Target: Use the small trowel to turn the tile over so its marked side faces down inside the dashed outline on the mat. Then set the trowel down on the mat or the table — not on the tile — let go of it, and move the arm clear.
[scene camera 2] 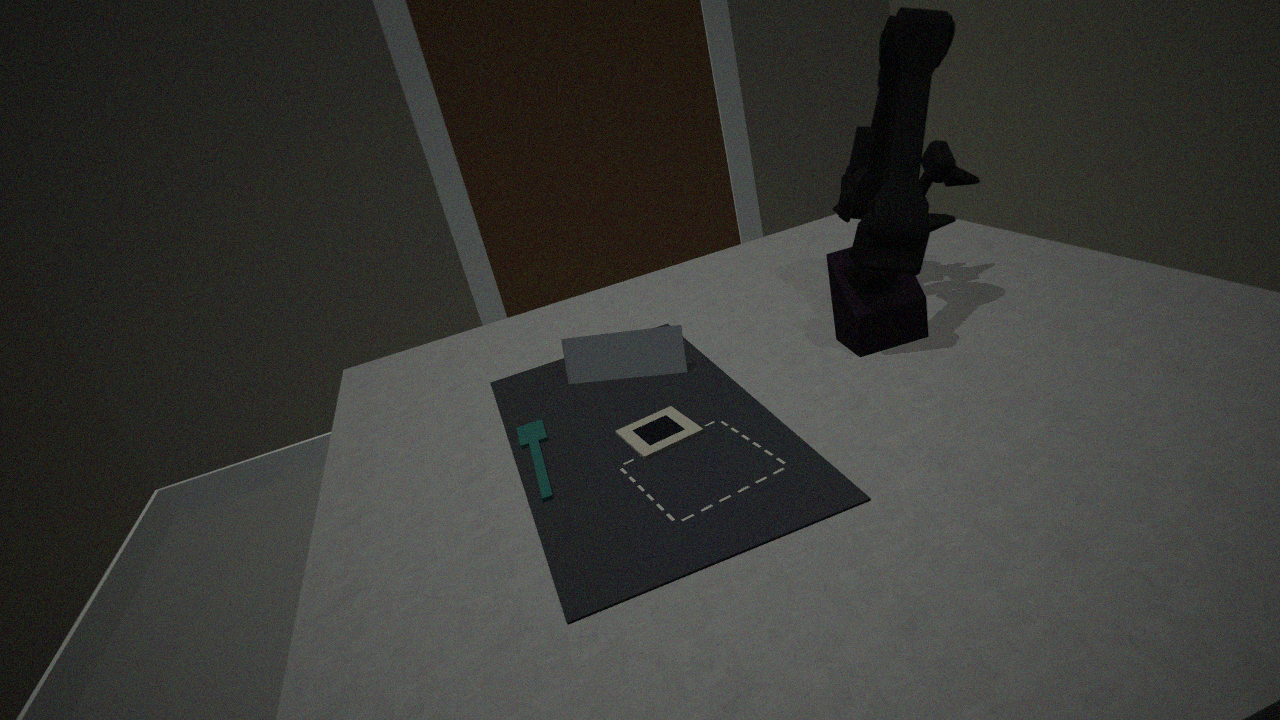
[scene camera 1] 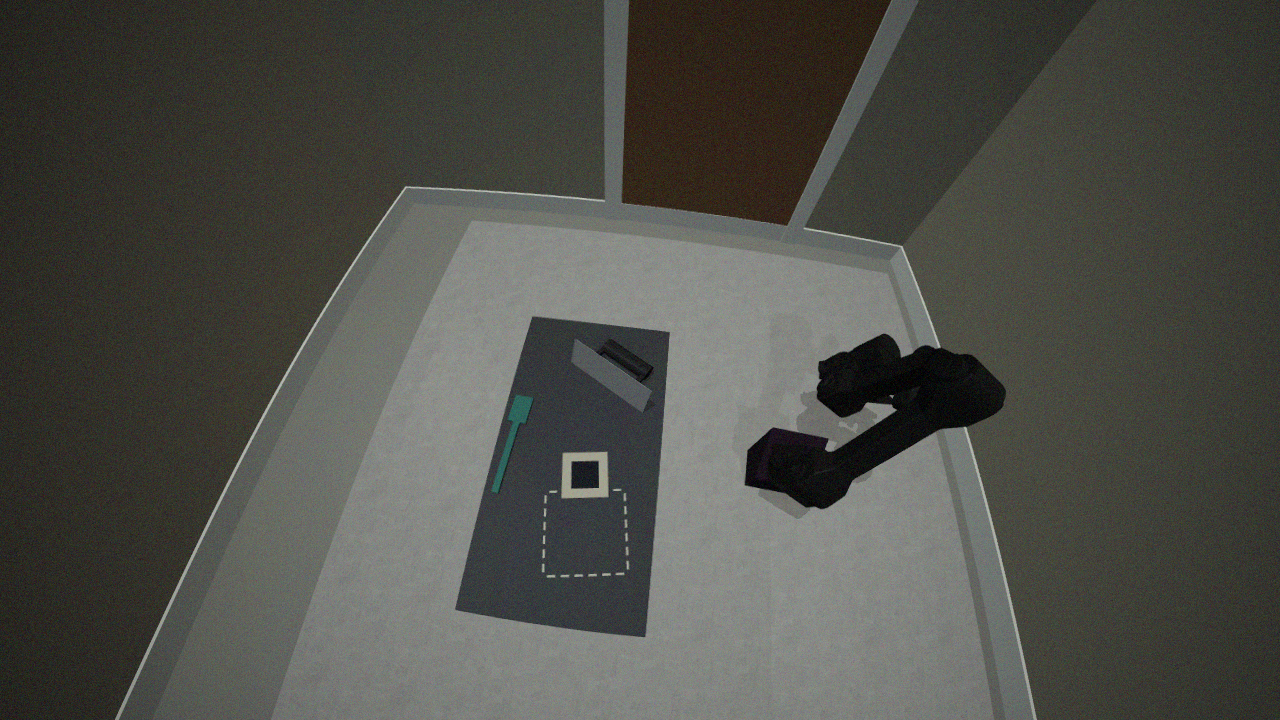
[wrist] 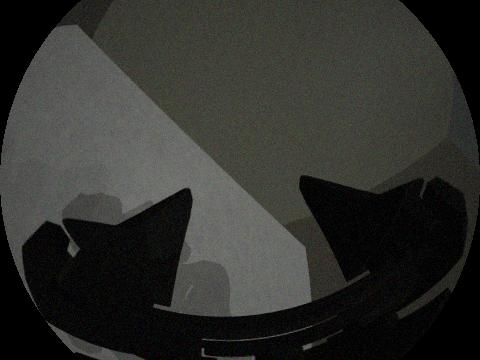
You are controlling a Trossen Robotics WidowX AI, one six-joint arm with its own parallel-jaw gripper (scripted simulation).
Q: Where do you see a teal trowel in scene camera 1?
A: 521, 407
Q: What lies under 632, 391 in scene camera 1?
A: A sloped wedge.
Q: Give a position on a teal trowel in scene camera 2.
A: At 530, 435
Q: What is the gripper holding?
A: Nothing.
